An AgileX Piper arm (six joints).
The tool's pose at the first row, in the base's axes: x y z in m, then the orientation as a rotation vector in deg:
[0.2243 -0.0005 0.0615 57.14 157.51 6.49]
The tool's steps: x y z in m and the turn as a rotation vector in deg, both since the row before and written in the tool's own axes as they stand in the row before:
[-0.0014 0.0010 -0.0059 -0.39 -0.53 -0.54]
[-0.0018 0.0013 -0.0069 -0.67 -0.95 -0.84]
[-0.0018 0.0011 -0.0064 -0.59 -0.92 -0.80]
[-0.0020 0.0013 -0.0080 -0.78 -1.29 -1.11]
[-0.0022 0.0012 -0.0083 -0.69 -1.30 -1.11]
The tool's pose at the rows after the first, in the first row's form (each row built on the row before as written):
[0.2246 -0.0006 0.0676 56.18 157.16 6.65]
[0.2251 -0.0007 0.0748 54.65 156.46 6.92]
[0.2255 -0.0009 0.0815 53.22 155.79 7.10]
[0.2256 -0.0011 0.0898 51.25 154.84 7.29]
[0.2255 -0.0014 0.0985 49.32 153.89 7.35]

